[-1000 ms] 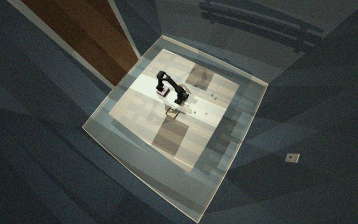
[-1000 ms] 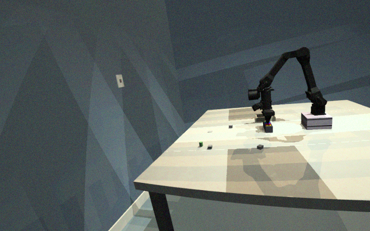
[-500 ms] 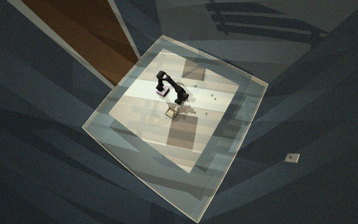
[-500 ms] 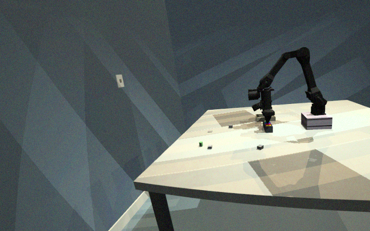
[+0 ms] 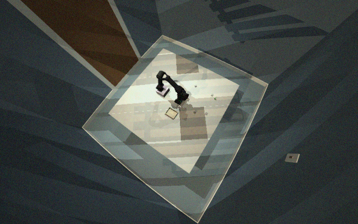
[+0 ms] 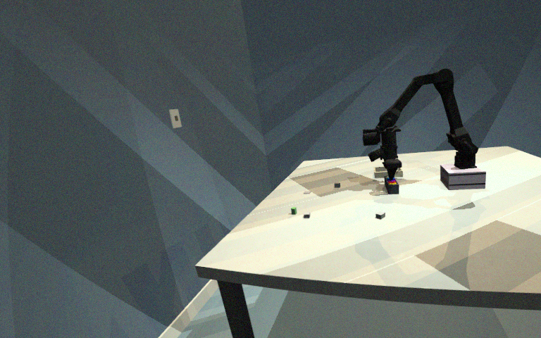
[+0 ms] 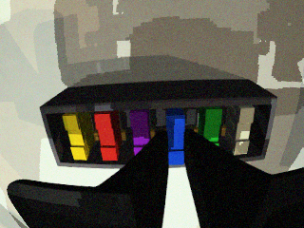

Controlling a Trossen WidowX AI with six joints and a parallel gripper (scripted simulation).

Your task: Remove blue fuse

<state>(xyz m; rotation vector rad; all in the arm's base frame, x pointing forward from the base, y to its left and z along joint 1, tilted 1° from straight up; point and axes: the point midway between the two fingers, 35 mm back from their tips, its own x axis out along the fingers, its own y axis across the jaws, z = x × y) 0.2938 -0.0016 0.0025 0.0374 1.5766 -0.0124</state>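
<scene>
The tray is 20 mm behind my gripper tip, 210 mm to the right of it and 40 mm below it. Round my gripper tip: blue fuse: 10 mm below.
</scene>
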